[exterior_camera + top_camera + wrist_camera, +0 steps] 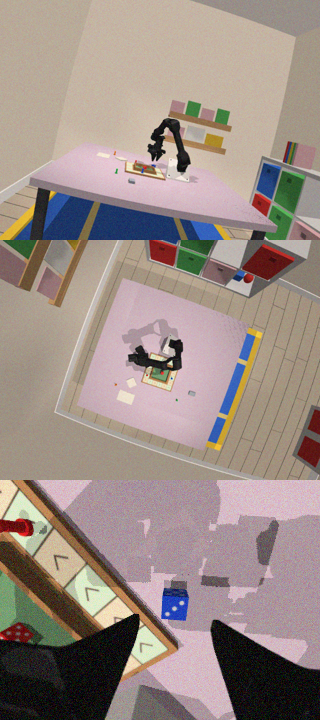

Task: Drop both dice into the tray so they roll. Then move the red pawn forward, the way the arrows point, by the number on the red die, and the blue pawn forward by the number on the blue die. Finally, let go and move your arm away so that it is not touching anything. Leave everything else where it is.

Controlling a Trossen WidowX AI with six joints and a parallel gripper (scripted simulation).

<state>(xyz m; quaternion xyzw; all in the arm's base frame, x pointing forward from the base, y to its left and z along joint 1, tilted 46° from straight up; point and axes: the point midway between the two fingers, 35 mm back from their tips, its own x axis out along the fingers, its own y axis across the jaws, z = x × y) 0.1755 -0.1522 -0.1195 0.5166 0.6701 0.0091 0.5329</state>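
The red pawn lies 150 mm ahead of my gripper tip, 60 mm to the left of it and 30 mm below it. Also, from my gripper tip: green pawn: 390 mm to the left, 300 mm ahead, 40 mm below; orange pawn: 320 mm ahead, 190 mm to the right, 40 mm below; blue pawn: 290 mm to the left, 120 mm ahead, 30 mm below.
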